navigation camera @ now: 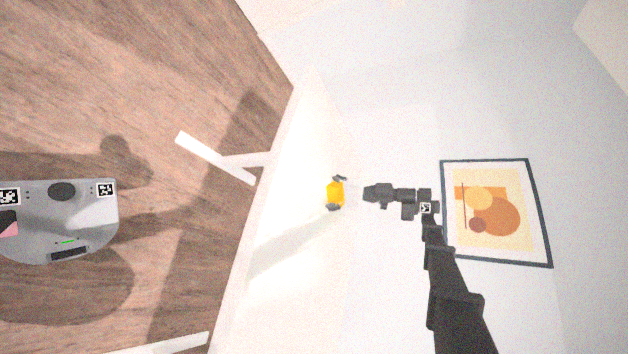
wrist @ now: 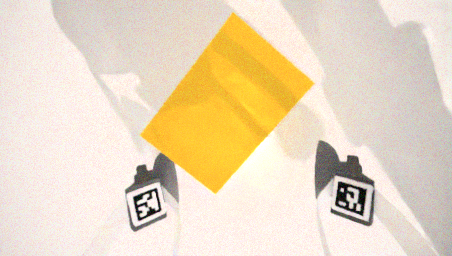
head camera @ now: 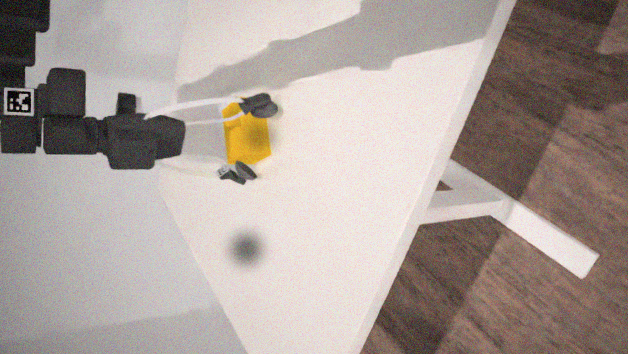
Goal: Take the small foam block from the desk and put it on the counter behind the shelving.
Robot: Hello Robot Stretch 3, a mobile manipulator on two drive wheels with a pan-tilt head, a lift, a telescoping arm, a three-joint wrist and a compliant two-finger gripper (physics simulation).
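Pixels of known places: gripper, fingertip midpoint: (navigation camera: 328, 192) (wrist: 243, 163) (head camera: 265, 141); robot's base at its link origin: (navigation camera: 62, 190).
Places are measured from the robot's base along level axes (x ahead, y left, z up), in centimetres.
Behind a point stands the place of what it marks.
Observation:
The small yellow foam block (head camera: 247, 137) {z 98.8, x -2.8, y -63.1 cm} (navigation camera: 335, 194) {z 98.5, x -3.2, y -63.2 cm} (wrist: 225, 105) {z 99.5, x -4.1, y -66.7 cm} sits on the white desk (head camera: 320, 200) {z 95.0, x 5.7, y -49.9 cm} (navigation camera: 285, 210) {z 95.0, x -4.4, y -37.9 cm}. My gripper (head camera: 250, 140) {z 96.2, x -2.3, y -62.1 cm} (navigation camera: 335, 192) {z 96.2, x -2.3, y -62.1 cm} (wrist: 243, 163) {z 96.2, x -2.3, y -62.1 cm} is open, with its fingertips apart near two opposite sides of the block in the head view. In the wrist view the block is turned at a slant to the fingers; its lower corner reaches between the fingertips, nearer the left one, and most of it lies beyond them. Whether a fingertip touches it I cannot tell. The counter and the shelving do not show in these views.
A framed picture (navigation camera: 492, 210) {z 164.2, x -15.5, y -112.7 cm} hangs on the wall behind the desk, beside my arm (navigation camera: 452, 280) {z 130.0, x -8.7, y -27.4 cm}. My base (navigation camera: 60, 220) {z 15.9, x -10.5, y 1.1 cm} stands on the wooden floor (navigation camera: 150, 75) {z 0.0, x 62.4, y -34.3 cm}. White desk legs (head camera: 555, 240) (navigation camera: 215, 157) reach out over the floor at the desk's edge.

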